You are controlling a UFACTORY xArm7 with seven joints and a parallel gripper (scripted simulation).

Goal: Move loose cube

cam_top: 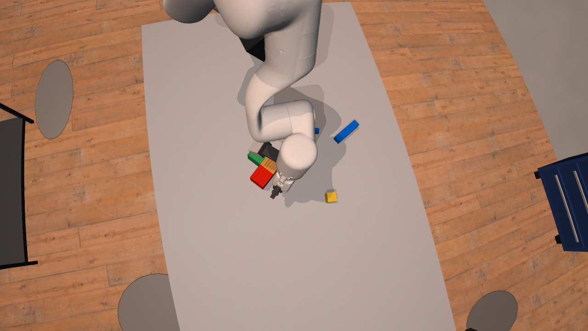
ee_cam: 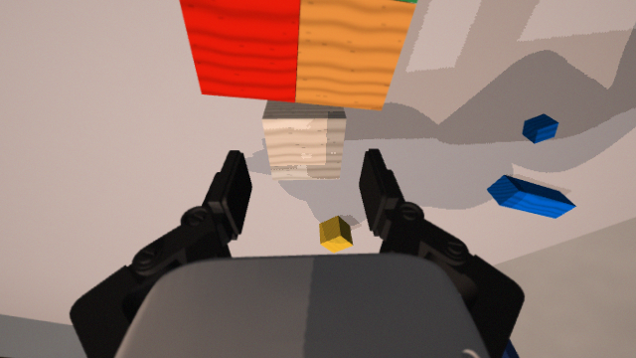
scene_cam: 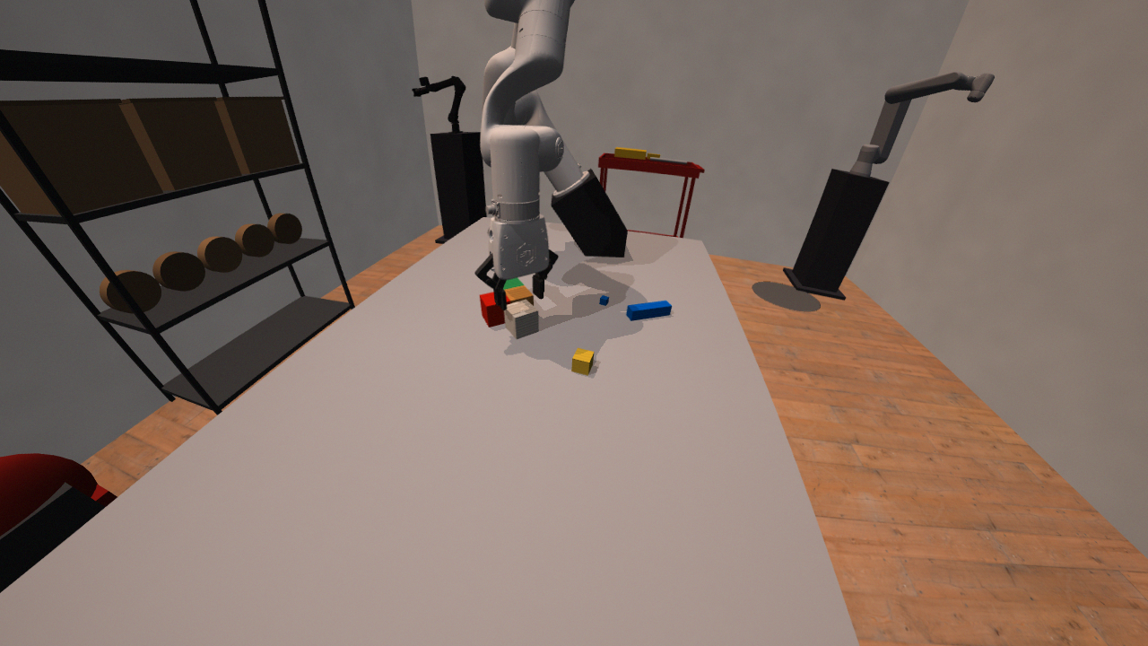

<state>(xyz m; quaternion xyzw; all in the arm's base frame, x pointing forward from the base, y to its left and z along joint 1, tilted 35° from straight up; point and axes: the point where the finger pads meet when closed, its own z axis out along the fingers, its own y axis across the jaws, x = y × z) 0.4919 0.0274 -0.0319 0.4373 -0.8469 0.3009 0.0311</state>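
The white cube lies 50 mm below my hand. From my hand the other things lie so: red cube (70 mm to the right, 50 mm below, 20 mm behind); orange cube (50 mm below, 50 mm behind, 30 mm to the right); green cube (90 mm behind, 70 mm to the right, 50 mm below).
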